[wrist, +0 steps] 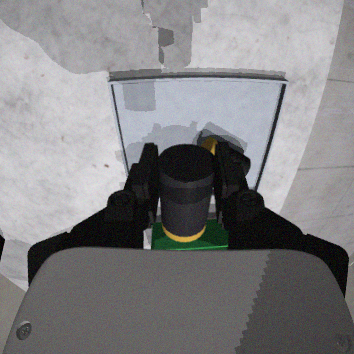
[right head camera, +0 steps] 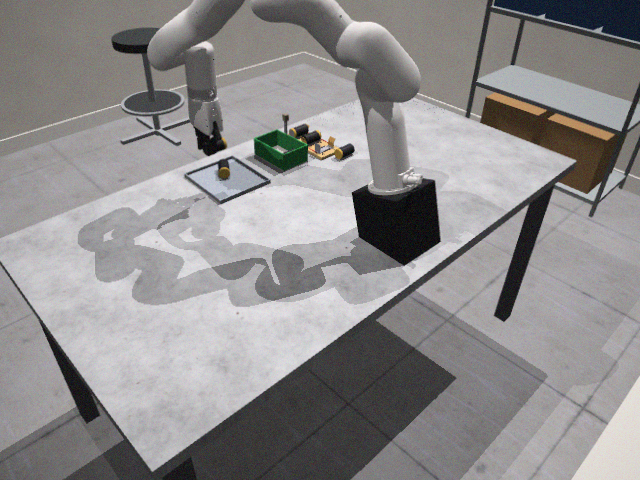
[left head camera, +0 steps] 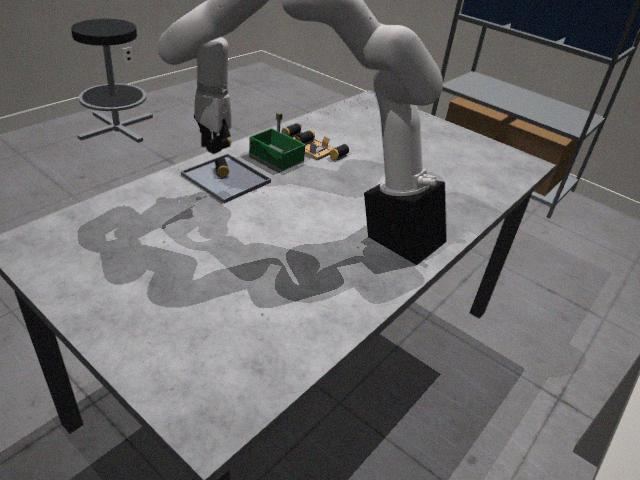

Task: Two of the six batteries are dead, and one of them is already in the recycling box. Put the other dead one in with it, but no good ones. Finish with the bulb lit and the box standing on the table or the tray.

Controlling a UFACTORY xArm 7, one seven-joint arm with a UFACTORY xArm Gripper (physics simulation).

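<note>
My gripper is shut on a black battery with a yellow end and holds it above the tray. Another battery lies on the tray; in the wrist view a finger partly hides it. The green recycling box stands beside the tray; the battery inside does not show. Two batteries lie by the holder with the bulb parts. One more battery lies right of it. I cannot tell whether the bulb is lit.
A small post stands behind the green box. The arm's black base block stands on the table. A stool and a shelf unit stand beyond the table.
</note>
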